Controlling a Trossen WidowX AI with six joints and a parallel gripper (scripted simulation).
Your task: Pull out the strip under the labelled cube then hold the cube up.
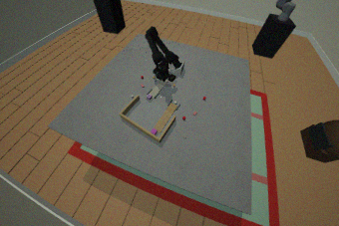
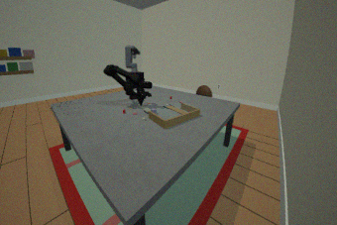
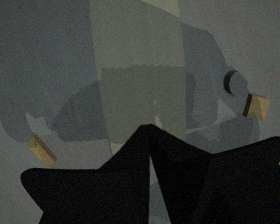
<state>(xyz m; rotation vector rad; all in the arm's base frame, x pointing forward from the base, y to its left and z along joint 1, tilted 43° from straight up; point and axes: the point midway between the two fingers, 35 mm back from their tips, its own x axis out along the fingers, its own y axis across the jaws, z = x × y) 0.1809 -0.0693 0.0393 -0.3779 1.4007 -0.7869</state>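
Right now my gripper tip is 9 cm short of the pale green-grey strip and 3 cm to the left of it. From my gripper tip the other things lie so: cube: 20 cm ahead, 5 cm to the right, 2 cm above.
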